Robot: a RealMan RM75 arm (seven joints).
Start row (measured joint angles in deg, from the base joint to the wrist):
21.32, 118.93, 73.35, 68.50, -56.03, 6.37, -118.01
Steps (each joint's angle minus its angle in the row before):
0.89, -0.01, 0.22, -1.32, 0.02, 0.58, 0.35
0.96, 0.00, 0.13, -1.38, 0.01, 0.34, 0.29
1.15, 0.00, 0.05, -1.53, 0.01, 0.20, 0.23
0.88, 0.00, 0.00, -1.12, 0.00, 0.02, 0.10
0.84, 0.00, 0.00, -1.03, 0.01, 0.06, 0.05
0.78, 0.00, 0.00, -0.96, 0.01, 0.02, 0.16
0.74, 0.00, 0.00, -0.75, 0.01, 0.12, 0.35
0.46, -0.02, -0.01, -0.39, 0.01, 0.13, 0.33
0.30, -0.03, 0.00, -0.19, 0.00, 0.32, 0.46
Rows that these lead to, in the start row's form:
22.21, 118.92, 73.57, 67.18, -56.01, 6.95, -117.66
23.17, 118.92, 73.70, 65.80, -56.00, 7.29, -117.37
24.32, 118.92, 73.75, 64.27, -55.99, 7.49, -117.14
25.20, 118.92, 73.75, 63.15, -55.99, 7.51, -117.04
26.04, 118.92, 73.75, 62.12, -55.98, 7.57, -116.99
26.82, 118.92, 73.75, 61.16, -55.97, 7.59, -116.83
27.56, 118.92, 73.75, 60.41, -55.96, 7.71, -116.48
28.02, 118.90, 73.74, 60.02, -55.95, 7.84, -116.15
28.32, 118.87, 73.74, 59.83, -55.95, 8.16, -115.69

